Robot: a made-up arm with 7 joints.
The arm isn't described. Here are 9 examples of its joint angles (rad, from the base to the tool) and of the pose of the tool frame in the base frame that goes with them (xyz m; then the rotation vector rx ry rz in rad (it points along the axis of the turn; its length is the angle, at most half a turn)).
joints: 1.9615 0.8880 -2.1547 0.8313 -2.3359 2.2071 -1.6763
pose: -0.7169 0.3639 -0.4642 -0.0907 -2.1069 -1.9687
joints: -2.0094 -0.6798 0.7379 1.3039 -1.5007 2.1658 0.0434
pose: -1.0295 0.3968 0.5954 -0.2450 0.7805 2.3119
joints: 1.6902 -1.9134 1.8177 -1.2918 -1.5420 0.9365 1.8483
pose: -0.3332 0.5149 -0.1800 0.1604 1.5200 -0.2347
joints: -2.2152 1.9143 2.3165 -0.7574 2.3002 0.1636 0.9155
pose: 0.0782 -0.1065 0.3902 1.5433 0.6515 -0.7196
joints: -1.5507 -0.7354 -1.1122 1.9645 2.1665 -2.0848 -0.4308
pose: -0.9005 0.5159 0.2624 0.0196 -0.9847 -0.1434
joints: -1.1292 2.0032 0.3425 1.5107 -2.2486 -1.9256 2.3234
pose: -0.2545 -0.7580 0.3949 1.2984 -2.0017 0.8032
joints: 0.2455 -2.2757 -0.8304 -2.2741 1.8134 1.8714 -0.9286
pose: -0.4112 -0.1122 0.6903 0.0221 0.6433 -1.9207
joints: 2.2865 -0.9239 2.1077 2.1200 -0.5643 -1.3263 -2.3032
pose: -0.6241 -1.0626 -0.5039 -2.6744 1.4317 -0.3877
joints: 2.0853 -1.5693 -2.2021 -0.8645 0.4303 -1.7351 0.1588
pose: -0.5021 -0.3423 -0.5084 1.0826 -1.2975 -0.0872
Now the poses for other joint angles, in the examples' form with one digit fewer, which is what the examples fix.
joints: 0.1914 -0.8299 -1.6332 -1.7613 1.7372 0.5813 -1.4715
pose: 0.031 0.321 0.187 2.348 -2.024 -0.281
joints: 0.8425 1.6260 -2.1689 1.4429 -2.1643 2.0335 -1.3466
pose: -0.488 0.698 0.600 0.623 -0.204 2.943
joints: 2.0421 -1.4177 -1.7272 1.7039 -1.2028 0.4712 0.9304
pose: -0.166 -0.573 0.315 -1.593 2.120 1.280
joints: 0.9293 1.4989 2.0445 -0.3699 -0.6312 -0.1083 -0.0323
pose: -0.069 0.277 0.274 -1.244 2.260 1.657
